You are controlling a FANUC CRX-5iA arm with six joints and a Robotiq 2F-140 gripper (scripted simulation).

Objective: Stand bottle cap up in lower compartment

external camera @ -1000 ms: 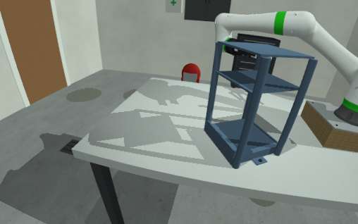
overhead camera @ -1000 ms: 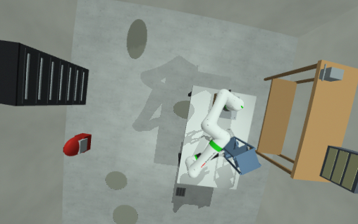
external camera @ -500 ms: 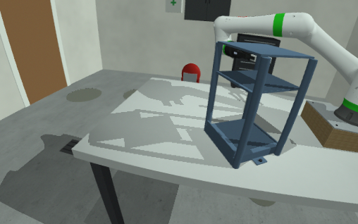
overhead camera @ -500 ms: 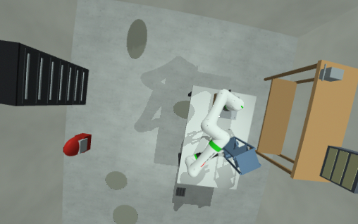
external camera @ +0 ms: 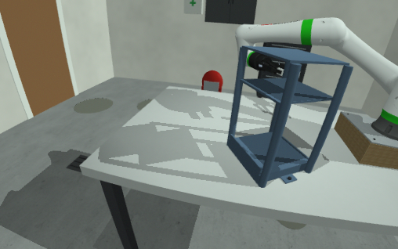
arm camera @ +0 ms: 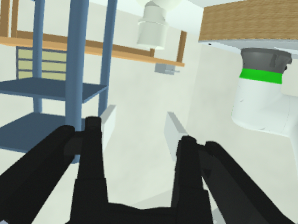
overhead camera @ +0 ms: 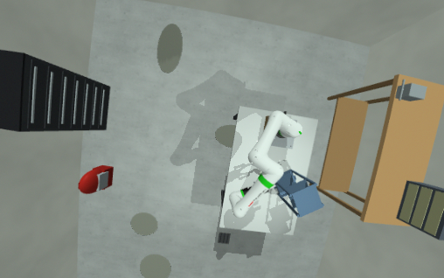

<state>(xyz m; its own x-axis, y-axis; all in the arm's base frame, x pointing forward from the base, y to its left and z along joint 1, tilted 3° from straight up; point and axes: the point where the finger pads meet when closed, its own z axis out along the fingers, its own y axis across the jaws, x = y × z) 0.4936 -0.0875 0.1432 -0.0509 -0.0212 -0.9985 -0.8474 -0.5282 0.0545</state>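
The white bottle lies 140 mm below my hand. The rest, counted from my hand: blue shelving unit 280 mm to the left, 70 mm below, 60 mm ahead.
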